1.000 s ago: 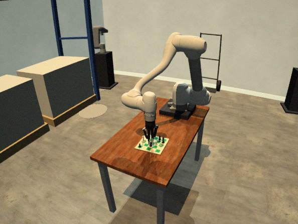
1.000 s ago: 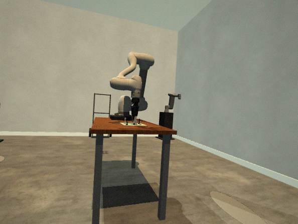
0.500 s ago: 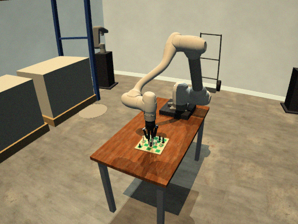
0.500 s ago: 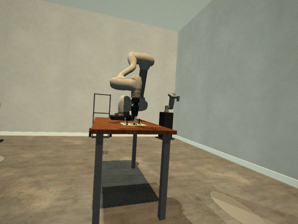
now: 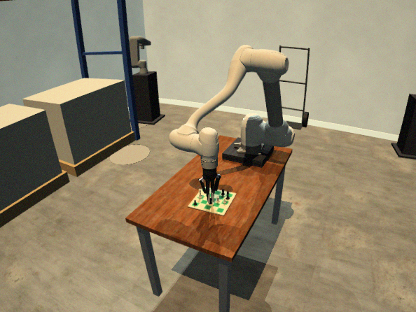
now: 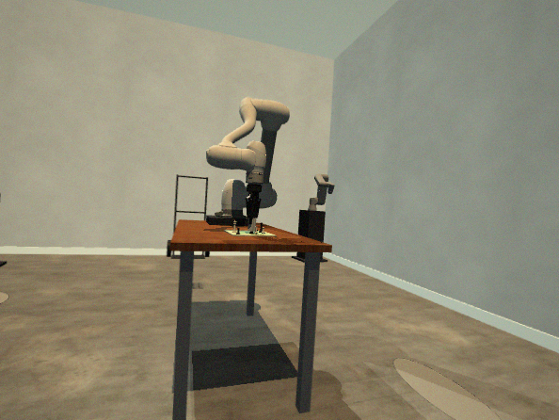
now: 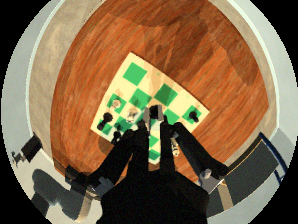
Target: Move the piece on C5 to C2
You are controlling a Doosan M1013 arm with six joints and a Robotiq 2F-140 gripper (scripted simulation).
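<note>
The black piece lies 3 cm below my hand. The rest, counted from my hand: white piece 8 cm to the right, 4 cm behind, 1 cm below; then chessboard 5 cm below, 4 cm behind.
</note>
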